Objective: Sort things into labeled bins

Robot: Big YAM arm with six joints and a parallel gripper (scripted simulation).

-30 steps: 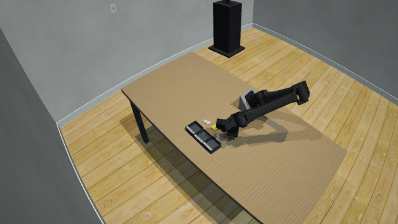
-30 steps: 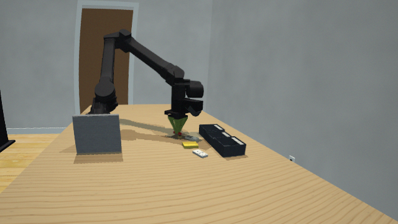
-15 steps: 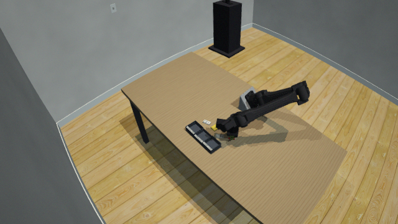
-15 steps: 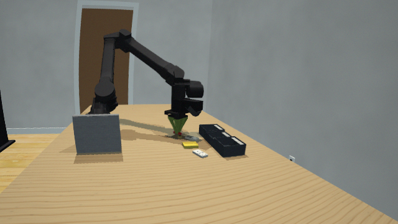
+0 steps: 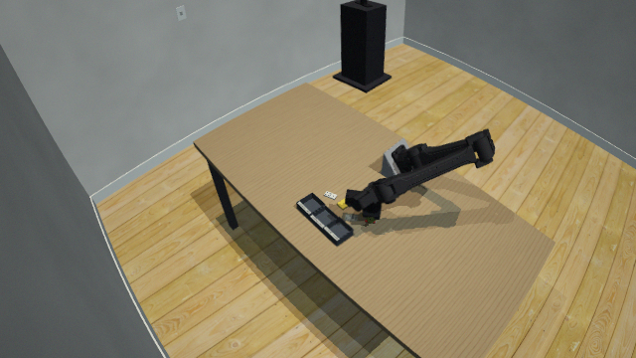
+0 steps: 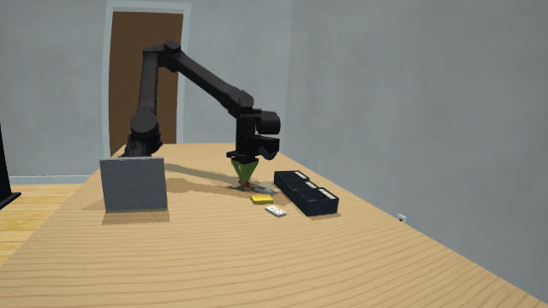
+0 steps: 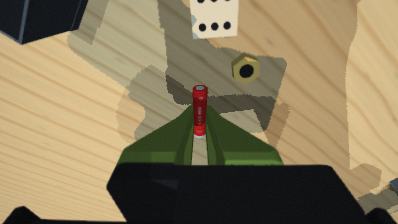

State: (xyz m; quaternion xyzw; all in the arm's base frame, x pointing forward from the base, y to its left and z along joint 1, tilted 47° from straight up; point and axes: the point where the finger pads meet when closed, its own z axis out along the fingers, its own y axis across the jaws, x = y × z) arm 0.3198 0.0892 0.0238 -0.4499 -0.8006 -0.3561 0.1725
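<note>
Now: hand 5 cm to the left of the small nut, 1 cm past it and 1 cm above it. Also, from my hand: yellow block 14 cm to the right, 1 cm below; long black bin 14 cm to the right, 12 cm ahead, 1 cm above; red battery 1 cm below.
</note>
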